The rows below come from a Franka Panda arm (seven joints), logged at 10 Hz.
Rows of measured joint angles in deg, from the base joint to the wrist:
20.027, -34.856, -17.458, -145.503, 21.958, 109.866, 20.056
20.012, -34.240, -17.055, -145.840, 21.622, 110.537, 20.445
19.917, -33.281, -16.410, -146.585, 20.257, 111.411, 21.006
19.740, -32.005, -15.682, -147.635, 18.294, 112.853, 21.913
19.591, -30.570, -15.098, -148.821, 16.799, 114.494, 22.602
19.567, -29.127, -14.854, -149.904, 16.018, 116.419, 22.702
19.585, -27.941, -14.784, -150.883, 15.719, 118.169, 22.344
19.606, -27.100, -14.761, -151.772, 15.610, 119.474, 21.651
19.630, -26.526, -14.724, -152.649, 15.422, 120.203, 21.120
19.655, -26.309, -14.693, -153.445, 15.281, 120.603, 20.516
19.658, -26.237, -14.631, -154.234, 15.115, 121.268, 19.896
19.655, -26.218, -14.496, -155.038, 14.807, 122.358, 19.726
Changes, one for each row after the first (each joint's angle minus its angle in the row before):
-0.015, 0.616, 0.403, -0.337, -0.336, 0.671, 0.389
-0.095, 0.959, 0.645, -0.745, -1.365, 0.874, 0.561
-0.177, 1.276, 0.728, -1.050, -1.963, 1.442, 0.907
-0.149, 1.435, 0.584, -1.186, -1.495, 1.641, 0.689
-0.024, 1.443, 0.244, -1.083, -0.781, 1.925, 0.100
0.018, 1.186, 0.070, -0.979, -0.299, 1.750, -0.358
0.021, 0.841, 0.023, -0.889, -0.109, 1.305, -0.693
0.024, 0.574, 0.037, -0.877, -0.188, 0.729, -0.531
0.025, 0.217, 0.031, -0.796, -0.141, 0.400, -0.604
0.003, 0.072, 0.062, -0.789, -0.166, 0.665, -0.620
-0.003, 0.019, 0.135, -0.804, -0.308, 1.090, -0.170

